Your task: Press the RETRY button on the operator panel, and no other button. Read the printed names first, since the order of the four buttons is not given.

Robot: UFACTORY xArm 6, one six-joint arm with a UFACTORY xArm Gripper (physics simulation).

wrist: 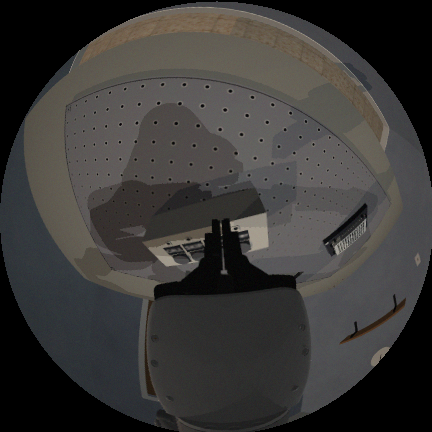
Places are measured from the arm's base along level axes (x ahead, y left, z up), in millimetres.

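Pixels of known places: gripper, fingertip midpoint: [220,228].
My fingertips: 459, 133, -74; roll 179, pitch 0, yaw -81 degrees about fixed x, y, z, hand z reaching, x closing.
Behind a point stands the place of what it marks, as x, y, z.
The operator panel [259,231] {437, 81, -93} is a box with a cream sloped face and a dark top, standing on the perforated plate. Dark square buttons show on its face: two left of the fingers, at least one just right of them; part of the face is hidden behind the gripper. The printed names are too small and dark to read, so I cannot tell which button is RETRY. My gripper [220,228] {459, 133, -74} is shut and empty, its tips in front of the panel's face in this view. Whether they touch it, I cannot tell.
The perforated metal plate [210,107] {567, 152, -146} lies on a beige table [150,52] {662, 236, -159}. A black-framed rack with white slats [351,237] {385, -238, -120} is at the right of the plate. A wooden shelf [375,322] is on the wall at the lower right. Large shadows fall over the plate.
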